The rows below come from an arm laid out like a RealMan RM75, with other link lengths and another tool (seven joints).
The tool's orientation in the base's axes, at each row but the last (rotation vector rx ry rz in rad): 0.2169 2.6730 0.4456; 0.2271 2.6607 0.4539; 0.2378 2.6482 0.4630; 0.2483 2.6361 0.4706; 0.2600 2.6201 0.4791; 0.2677 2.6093 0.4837; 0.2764 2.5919 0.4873; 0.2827 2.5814 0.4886
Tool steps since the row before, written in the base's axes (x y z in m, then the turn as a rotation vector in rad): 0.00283 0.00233 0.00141 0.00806 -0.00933 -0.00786; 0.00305 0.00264 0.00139 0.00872 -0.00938 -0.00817; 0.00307 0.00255 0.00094 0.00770 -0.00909 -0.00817; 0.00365 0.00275 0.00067 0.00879 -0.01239 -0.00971; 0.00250 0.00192 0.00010 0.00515 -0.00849 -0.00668; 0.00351 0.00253 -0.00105 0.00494 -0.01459 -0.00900; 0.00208 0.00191 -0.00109 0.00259 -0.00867 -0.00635; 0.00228 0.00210 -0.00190 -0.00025 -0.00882 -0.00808
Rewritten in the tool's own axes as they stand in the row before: -0.00257 0.00290 0.00064 -0.00630 -0.01075 0.00765; -0.00266 0.00321 0.00089 -0.00678 -0.01085 0.00819; -0.00249 0.00299 0.00130 -0.00581 -0.01067 0.00781; -0.00281 0.00314 0.00190 -0.00698 -0.01419 0.00867; -0.00173 0.00206 0.00165 -0.00401 -0.00982 0.00555; -0.00194 0.00228 0.00329 -0.00450 -0.01633 0.00560; -0.00080 0.00155 0.00248 -0.00195 -0.01013 0.00398; -0.00054 0.00142 0.00330 0.00118 -0.01125 0.00391
